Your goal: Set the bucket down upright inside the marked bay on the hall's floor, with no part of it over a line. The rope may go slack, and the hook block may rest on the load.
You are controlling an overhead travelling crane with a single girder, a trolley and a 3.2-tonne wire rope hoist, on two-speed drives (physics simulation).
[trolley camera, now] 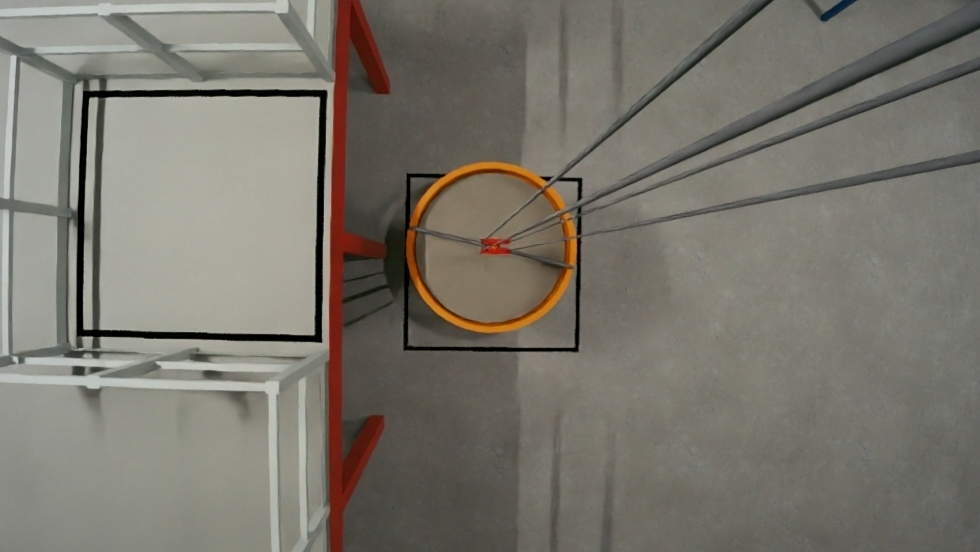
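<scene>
The orange bucket (491,327) hangs from the red hook block (495,246) by two sling legs that run to opposite sides of its rim. The rim looks round and the bucket close to upright. The marked bay (491,349) is a black square outline on the floor around it. In this view the rim covers part of the bay's top line and lies close along the left and right lines; a strip of bay shows below it. A shadow lies left of the bucket. Its base and its height over the floor are hidden. The hook is engaged with the bucket's slings.
A raised pale platform with a red edge beam (338,288) and red braces stands close left of the bay. It bears another black square outline (205,336) and white railings (185,384). Ropes run from the hook block to the upper right. A blue part (838,8) shows at the top right.
</scene>
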